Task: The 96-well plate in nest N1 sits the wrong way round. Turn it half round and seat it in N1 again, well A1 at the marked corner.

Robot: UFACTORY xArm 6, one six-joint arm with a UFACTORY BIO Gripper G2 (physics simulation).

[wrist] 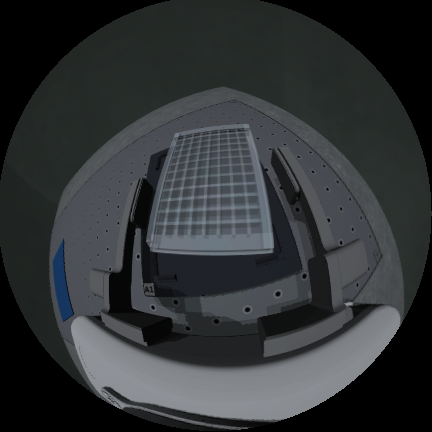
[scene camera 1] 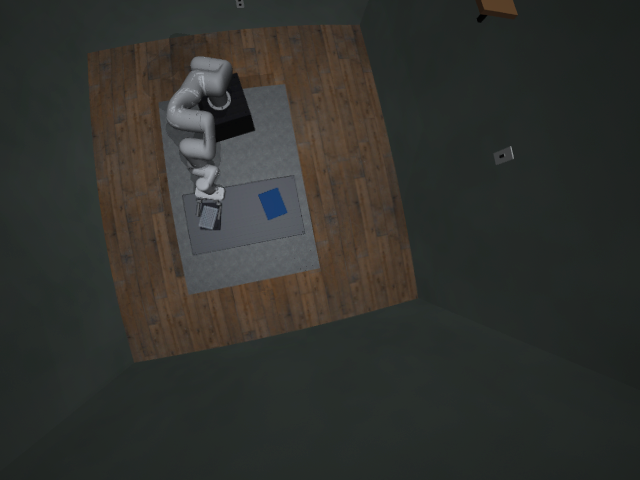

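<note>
The clear 96-well plate (scene camera 1: 208,217) (wrist: 212,200) is over the dark nest (scene camera 1: 217,225) (wrist: 200,280). In the wrist view its outline is skewed to the nest, and the nest's near edge and corner brackets show uncovered. Whether the plate touches the nest floor I cannot tell. The A1 label (wrist: 149,289) is at the nest's near left corner. Which plate corner is well A1 cannot be made out. My gripper (scene camera 1: 208,215) (wrist: 214,189) is open, with one finger on each long side of the plate and a gap on both sides.
The nest stands on a grey perforated deck (scene camera 1: 242,222) (wrist: 345,190). A flat blue rectangle (scene camera 1: 272,203) (wrist: 62,285) lies at the deck's other end. The black base block (scene camera 1: 235,126) of the arm stands behind the deck.
</note>
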